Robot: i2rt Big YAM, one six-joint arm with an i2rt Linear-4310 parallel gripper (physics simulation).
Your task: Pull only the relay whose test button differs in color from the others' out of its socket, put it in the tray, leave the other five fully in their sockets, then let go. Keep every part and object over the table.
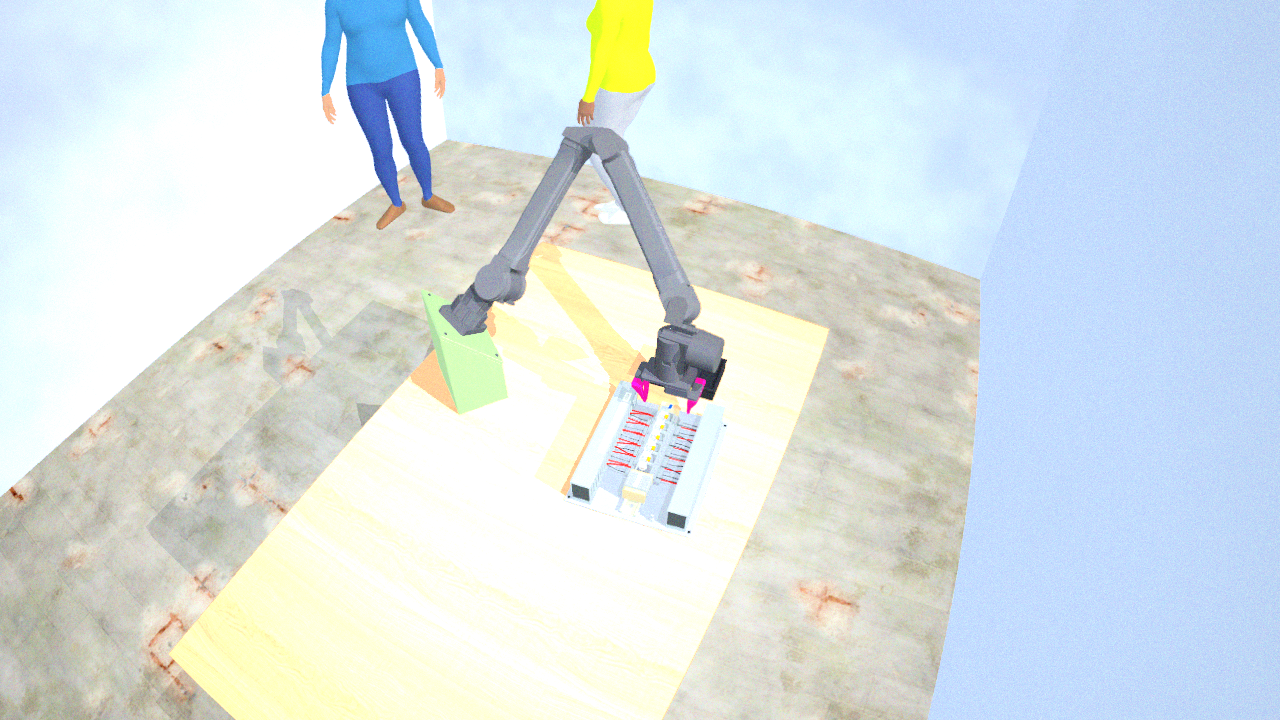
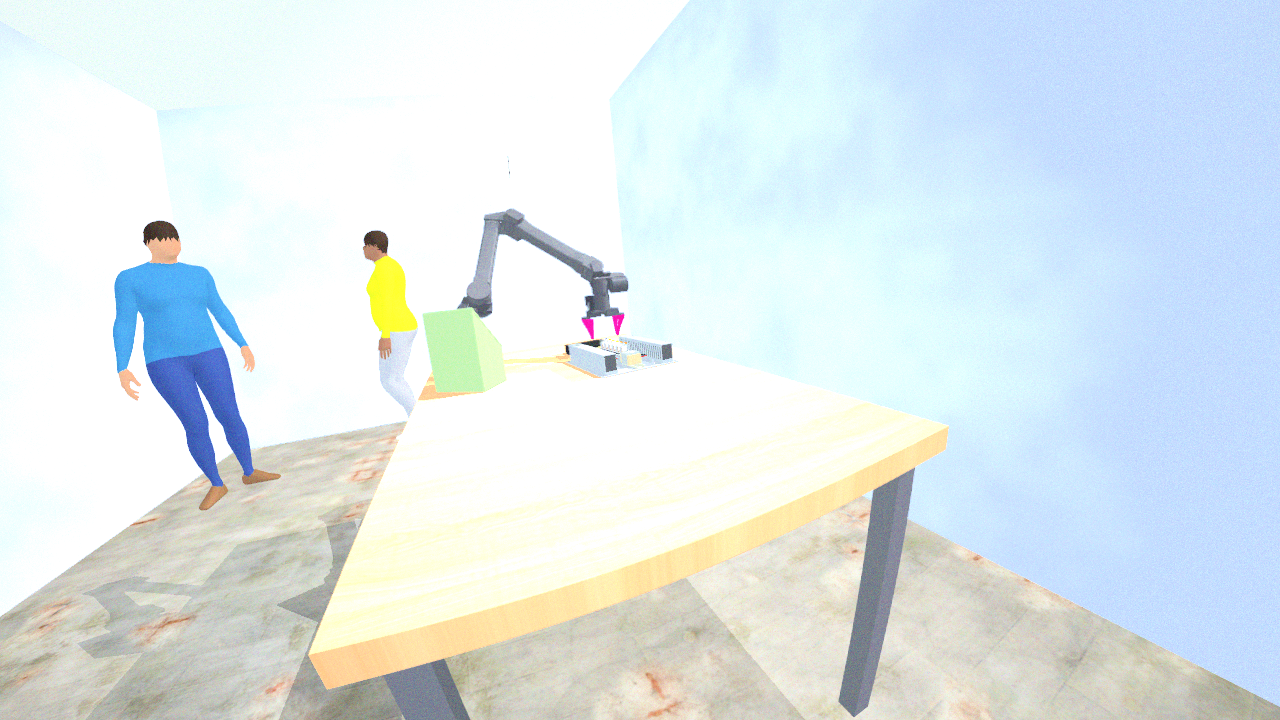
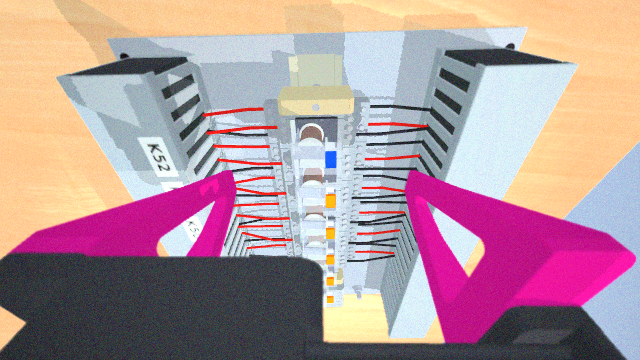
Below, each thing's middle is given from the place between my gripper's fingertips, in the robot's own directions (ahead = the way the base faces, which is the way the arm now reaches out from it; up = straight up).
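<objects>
The clear-cased relay (image 3: 315, 144) is 10 mm to the left of my hand and 30 mm below it. There is also the tan end block (image 3: 298, 100), which I find 10 mm behind my hand, 30 mm to the left of it and 50 mm below it. The grey panel (image 1: 608, 500), for its part, is 30 mm ahead of my hand, 90 mm to the right of it and 80 mm below it.
</objects>
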